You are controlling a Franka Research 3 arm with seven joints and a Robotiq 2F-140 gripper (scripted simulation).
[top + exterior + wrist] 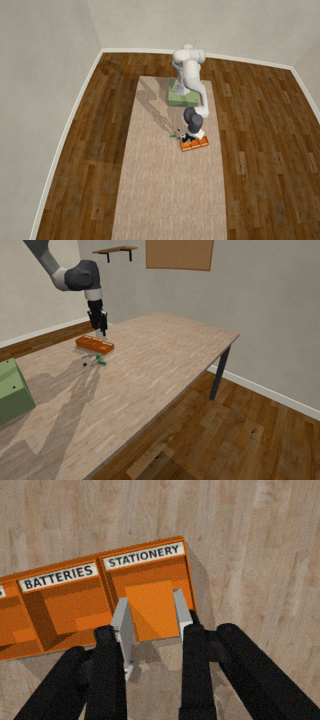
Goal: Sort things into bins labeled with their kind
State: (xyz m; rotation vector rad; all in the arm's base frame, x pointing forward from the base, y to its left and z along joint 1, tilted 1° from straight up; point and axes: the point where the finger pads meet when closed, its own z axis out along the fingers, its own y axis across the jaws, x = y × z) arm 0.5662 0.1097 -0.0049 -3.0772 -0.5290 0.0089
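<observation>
The orange block is 3 cm below my hand. Also, from my hand: white piece (12 cm behind, 9 cm below, 2 cm to the left); then labelled bins (8 cm to the left, 8 cm below, 3 cm behind); then small green cube (9 cm below, 7 cm behind, 6 cm to the right).
</observation>
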